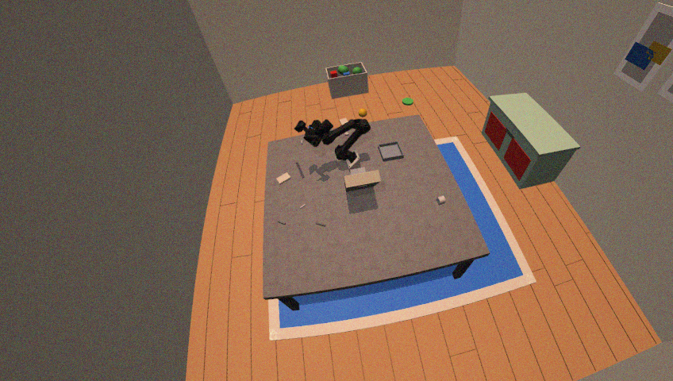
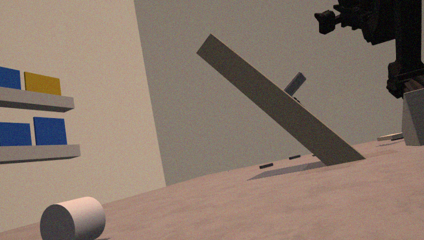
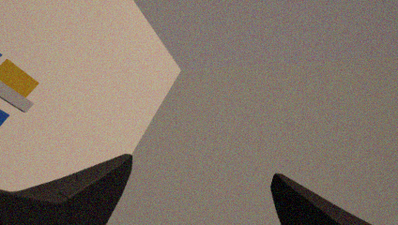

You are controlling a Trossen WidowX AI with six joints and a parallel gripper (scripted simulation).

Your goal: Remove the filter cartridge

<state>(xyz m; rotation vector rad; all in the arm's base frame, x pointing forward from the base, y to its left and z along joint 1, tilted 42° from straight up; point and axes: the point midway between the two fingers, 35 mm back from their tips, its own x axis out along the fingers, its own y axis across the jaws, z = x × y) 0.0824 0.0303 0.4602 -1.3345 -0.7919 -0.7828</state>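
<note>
My gripper tip is 28 cm short of the filter cartridge, 24 cm to the right of it and 21 cm above it. Round my gripper tip: service panel 28 cm below, 25 cm to the left, 23 cm ahead; tray 59 cm to the left, 46 cm below, 8 cm behind.
</note>
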